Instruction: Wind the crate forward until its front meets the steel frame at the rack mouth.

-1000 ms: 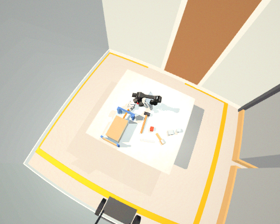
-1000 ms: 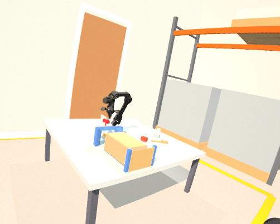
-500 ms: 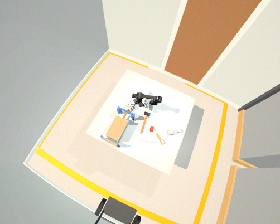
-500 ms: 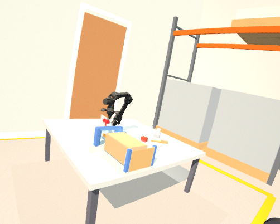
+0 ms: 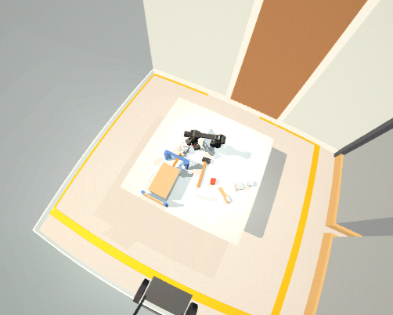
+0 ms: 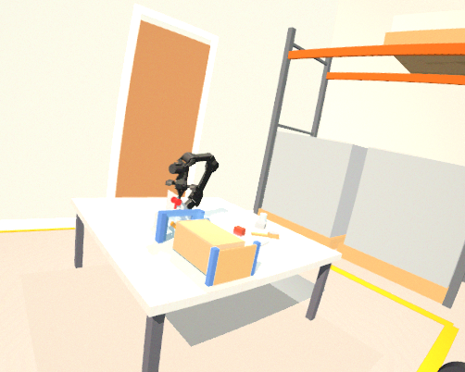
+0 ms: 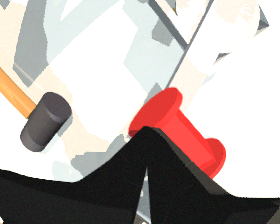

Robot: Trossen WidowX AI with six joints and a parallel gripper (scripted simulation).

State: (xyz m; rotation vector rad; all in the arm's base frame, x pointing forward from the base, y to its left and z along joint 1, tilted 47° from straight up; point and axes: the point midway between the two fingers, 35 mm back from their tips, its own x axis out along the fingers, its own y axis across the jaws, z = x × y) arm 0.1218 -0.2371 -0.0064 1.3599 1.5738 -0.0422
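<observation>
Now: gripper tip 30 mm past the red grip and 30 mm above it. From my gripper tip the other things lie so: winch: 100 mm to the right, 140 mm below; then winch handle: 10 mm behind, 40 mm to the right, 60 mm below; then cubby: 420 mm ahead, 130 mm to the right, 90 mm below.
</observation>
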